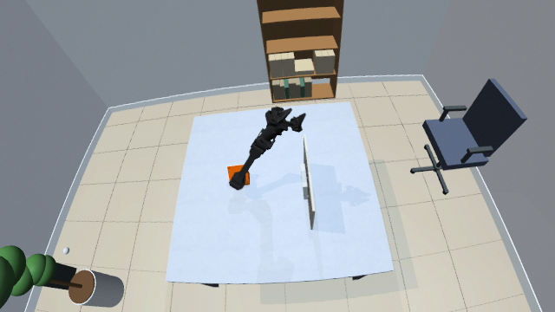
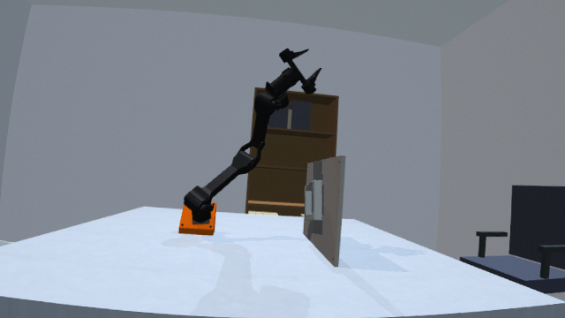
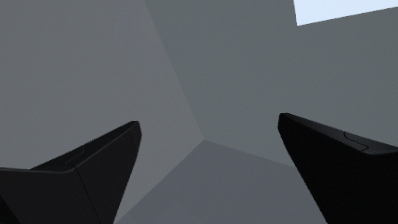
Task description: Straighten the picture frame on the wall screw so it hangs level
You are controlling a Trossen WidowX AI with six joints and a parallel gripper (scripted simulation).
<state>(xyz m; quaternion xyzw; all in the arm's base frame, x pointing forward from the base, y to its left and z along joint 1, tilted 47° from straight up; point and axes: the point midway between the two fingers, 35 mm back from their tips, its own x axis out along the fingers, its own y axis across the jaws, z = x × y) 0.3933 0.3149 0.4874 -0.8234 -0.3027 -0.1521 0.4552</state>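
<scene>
The picture frame is 20 mm ahead of my gripper tip, 30 mm to the right of it and 530 mm below it. From my gripper tip the other things lie so: wall panel 30 mm ahead, 40 mm to the right, 530 mm below.
</scene>
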